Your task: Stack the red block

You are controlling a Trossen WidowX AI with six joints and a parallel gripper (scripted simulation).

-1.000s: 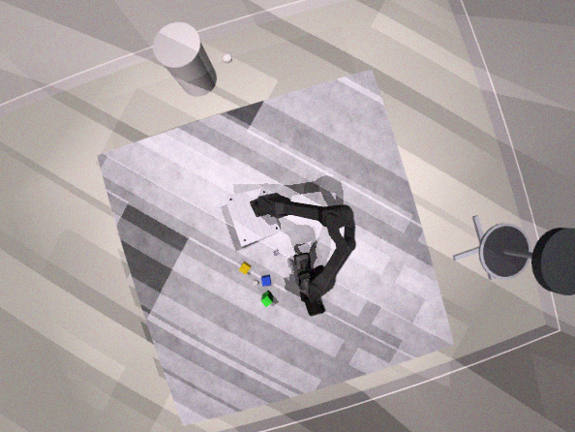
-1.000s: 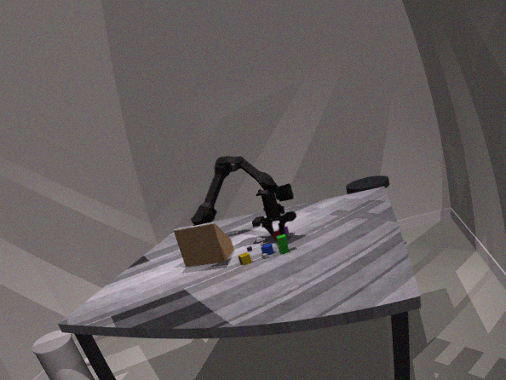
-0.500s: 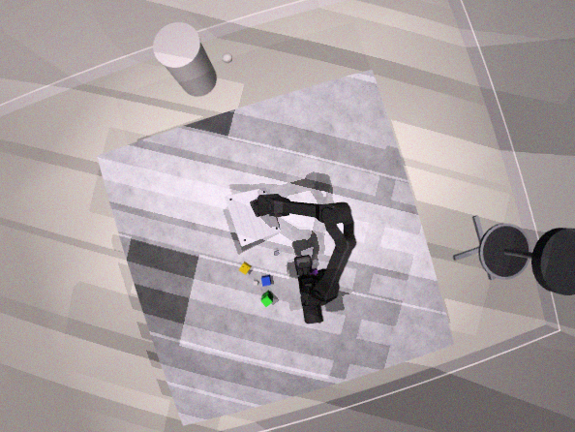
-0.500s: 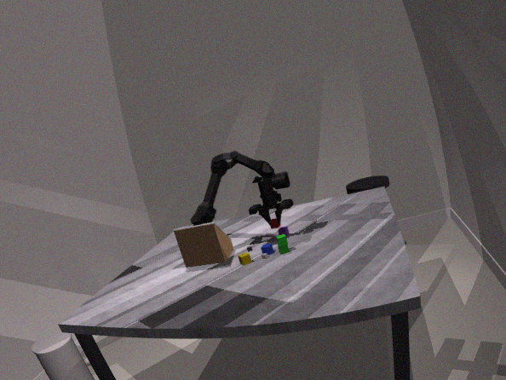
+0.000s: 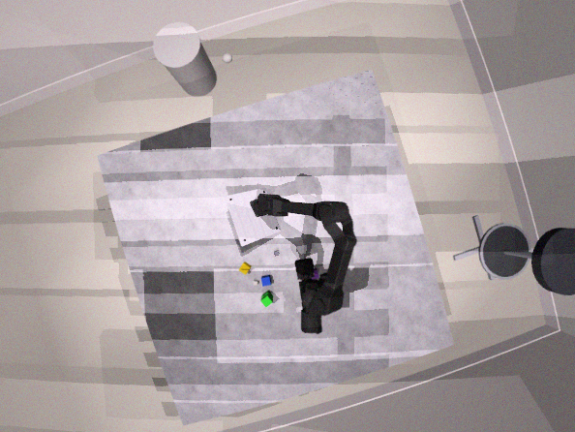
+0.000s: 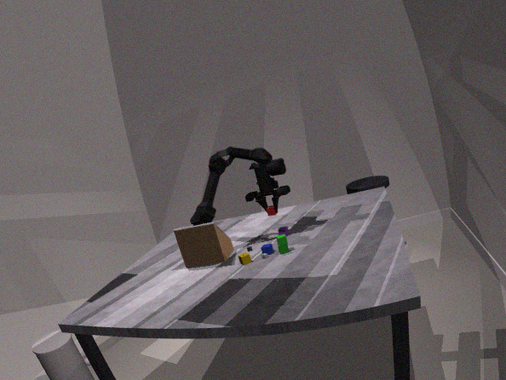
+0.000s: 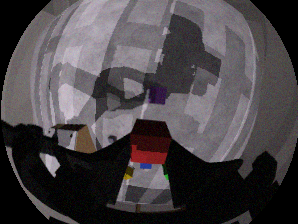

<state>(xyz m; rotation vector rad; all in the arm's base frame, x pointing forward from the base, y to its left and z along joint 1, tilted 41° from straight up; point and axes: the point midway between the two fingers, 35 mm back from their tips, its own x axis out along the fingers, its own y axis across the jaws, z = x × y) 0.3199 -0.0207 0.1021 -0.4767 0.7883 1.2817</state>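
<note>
My gripper tip is 4 cm past the blue block, 16 cm to the left of it and 11 cm above it. The rest, counted from my gripper tip: red block 1 cm above; then purple block 2 cm ahead, 4 cm to the left, 11 cm below; then yellow block 12 cm behind, 22 cm to the right, 10 cm below.
</note>
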